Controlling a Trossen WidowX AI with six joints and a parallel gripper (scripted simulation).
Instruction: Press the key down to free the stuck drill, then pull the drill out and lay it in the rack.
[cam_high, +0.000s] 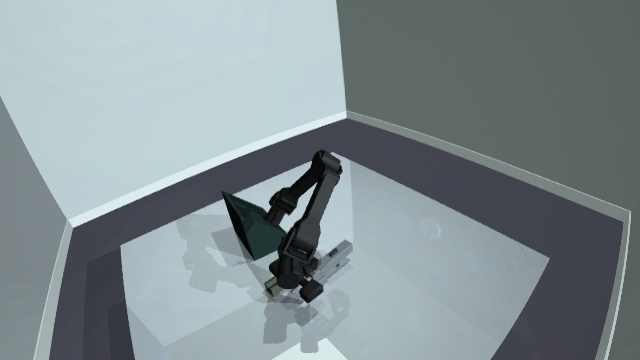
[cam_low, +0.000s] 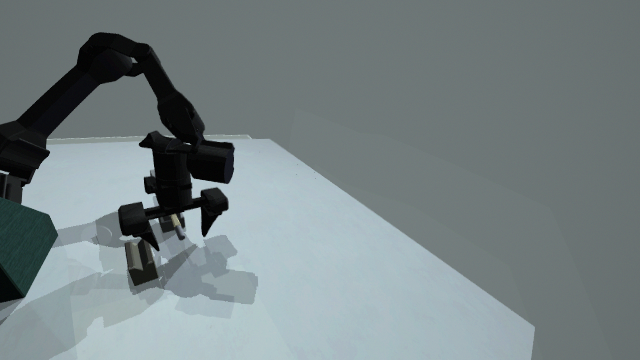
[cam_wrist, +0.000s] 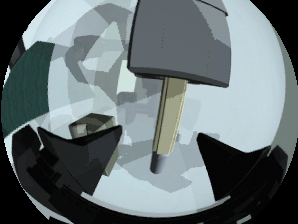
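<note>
Now: the drill 10 mm behind my gripper tip, 40 mm to the left of it and 40 mm above it. Round my gripper tip: rack: 70 mm behind, 40 mm to the right, 10 mm above; key: 50 mm behind, 160 mm to the left, 40 mm above.
</note>
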